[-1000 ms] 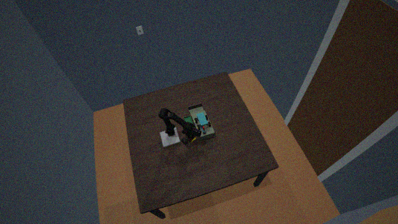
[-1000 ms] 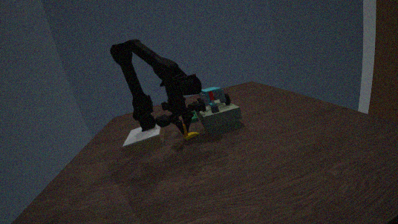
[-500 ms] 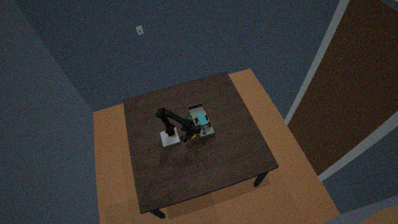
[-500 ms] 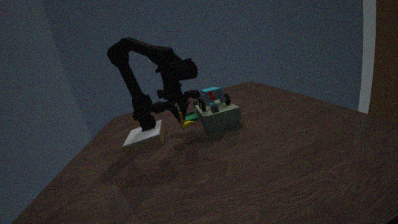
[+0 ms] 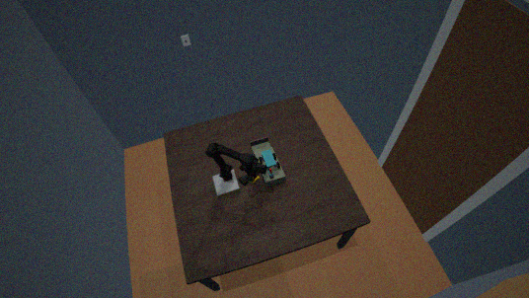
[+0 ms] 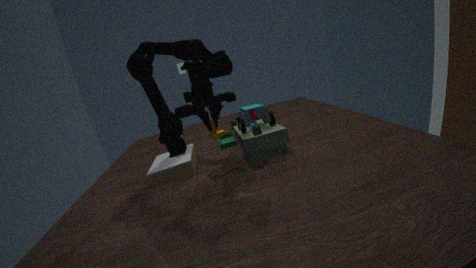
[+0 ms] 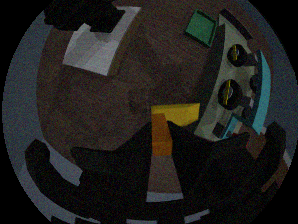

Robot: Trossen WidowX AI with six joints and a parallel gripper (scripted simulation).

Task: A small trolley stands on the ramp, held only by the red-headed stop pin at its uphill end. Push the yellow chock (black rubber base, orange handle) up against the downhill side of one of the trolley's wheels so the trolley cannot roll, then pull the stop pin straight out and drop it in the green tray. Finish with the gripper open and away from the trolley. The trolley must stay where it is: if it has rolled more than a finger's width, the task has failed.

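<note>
Now: the yellow chock 20 mm ahead of my gripper tip, 10 mm to the left of it and 10 mm below it. From my gripper tip the other things lie so: grey-green ramp block 150 mm ahead, 130 mm to the left, 90 mm below; then trolley 150 mm ahead, 130 mm to the left, 30 mm below; then red-headed stop pin 140 mm ahead, 20 mm to the left, 10 mm below.
</note>
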